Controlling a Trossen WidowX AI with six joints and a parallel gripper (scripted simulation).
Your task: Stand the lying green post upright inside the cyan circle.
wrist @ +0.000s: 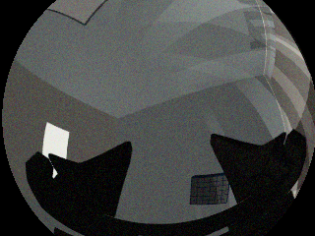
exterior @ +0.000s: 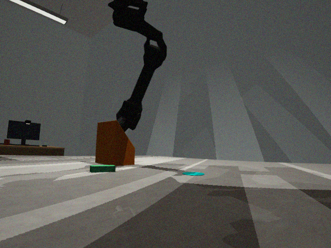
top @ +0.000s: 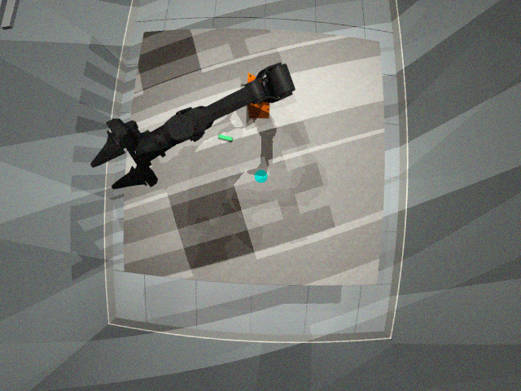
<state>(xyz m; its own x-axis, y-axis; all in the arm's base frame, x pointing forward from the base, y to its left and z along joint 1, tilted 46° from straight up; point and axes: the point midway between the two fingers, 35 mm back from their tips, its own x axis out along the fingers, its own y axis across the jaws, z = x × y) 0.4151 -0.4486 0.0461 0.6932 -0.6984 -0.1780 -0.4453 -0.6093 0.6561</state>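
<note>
Right now the green post is 520 mm below my gripper tip, 240 mm behind it and 170 mm to the left of it. Also, from my gripper tip: cyan circle 520 mm below, 350 mm to the left, 80 mm behind.
</note>
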